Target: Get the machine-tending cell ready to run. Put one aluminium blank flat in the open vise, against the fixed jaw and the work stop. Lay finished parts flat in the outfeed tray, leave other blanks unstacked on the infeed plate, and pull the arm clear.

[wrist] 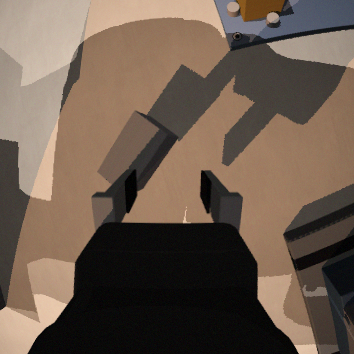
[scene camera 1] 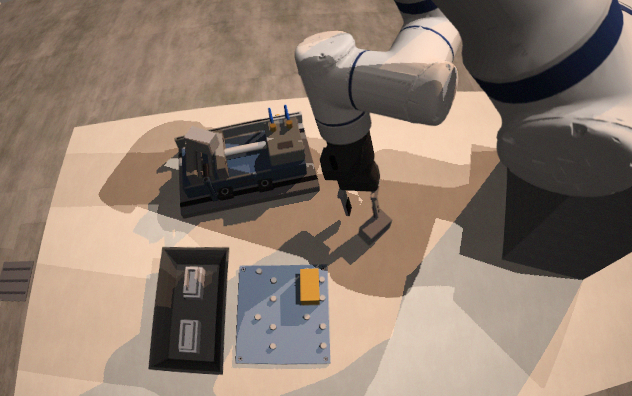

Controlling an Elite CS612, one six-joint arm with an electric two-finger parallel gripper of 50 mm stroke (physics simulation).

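Places are measured from the arm's base along level axes (x left, y down, z back), in millimetres.
Where they show: gripper, fingertip midpoint: [wrist: 168, 182] [scene camera 1: 362, 212].
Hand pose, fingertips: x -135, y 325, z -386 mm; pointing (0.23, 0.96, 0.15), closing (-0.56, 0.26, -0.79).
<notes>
After its pixels a point has its place.
A grey-brown block [scene camera 1: 375, 228] {y 316, x -91, z -381 mm} [wrist: 131, 147] {y 316, x -97, z -380 mm}, like a bare blank, lies on the table to the right of the vise. My gripper [scene camera 1: 362, 211] {y 325, x -135, z -386 mm} [wrist: 168, 182] {y 325, x -135, z -386 mm} is open and empty. One finger overlaps the block's near end in the wrist view; whether they touch is unclear. The vise [scene camera 1: 245, 175] {y 292, x -289, z -577 mm} [wrist: 312, 260] {y 332, x -256, z -450 mm} shows an open gap between its jaws, with no blank visible there. Two light grey finished parts [scene camera 1: 193, 281] {y 319, x -122, z -742 mm} [scene camera 1: 189, 336] {y 319, x -23, z -780 mm} lie apart in the black outfeed tray [scene camera 1: 224, 310] {y 309, x -45, z -700 mm}. The blue infeed plate [scene camera 1: 290, 352] {y 344, x 63, z -618 mm} [wrist: 305, 22] {y 344, x -87, z -558 mm} bears an orange block [scene camera 1: 309, 285] {y 308, x -33, z -541 mm} [wrist: 262, 7] {y 329, x -62, z -528 mm}.
Several short pegs stand on the infeed plate, some close to the orange block. Two blue pins [scene camera 1: 270, 116] {y 242, x -375, z -489 mm} [scene camera 1: 286, 112] {y 243, x -372, z -454 mm} rise at the vise's back. The white arm [scene camera 1: 400, 92] {y -28, x -113, z -379 mm} reaches in from the upper right. A slotted grey plate [scene camera 1: 16, 290] shows at the far left.
</notes>
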